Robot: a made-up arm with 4 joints.
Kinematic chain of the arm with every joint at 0, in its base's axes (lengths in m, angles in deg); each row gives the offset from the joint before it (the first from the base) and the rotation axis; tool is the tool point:
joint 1: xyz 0 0 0.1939 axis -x
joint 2: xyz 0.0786 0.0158 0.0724 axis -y
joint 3: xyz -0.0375 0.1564 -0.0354 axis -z
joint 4: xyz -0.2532 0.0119 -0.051 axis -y
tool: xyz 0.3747 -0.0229 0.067
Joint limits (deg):
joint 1: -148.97..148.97
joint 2: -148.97..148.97
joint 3: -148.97..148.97
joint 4: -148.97..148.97
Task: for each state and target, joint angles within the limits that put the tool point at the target. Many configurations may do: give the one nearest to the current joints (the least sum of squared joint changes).
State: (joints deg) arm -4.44 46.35 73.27 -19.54
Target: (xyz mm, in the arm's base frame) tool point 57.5 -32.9 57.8
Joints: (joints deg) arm 39.19 9.75 93.04 -26.28
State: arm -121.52 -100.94 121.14 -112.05
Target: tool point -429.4 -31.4 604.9
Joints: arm -101.51 -109.65 145.47 -123.11
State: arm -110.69 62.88 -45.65 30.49
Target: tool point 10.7 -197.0 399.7
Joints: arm -96.97 35.14 -64.81 22.59
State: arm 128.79 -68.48 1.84 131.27
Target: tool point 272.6 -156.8 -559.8
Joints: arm 148.97 -103.91 36.79 145.62
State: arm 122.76 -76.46 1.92 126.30
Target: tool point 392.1 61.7 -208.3
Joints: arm 144.87 -93.76 4.12 83.06
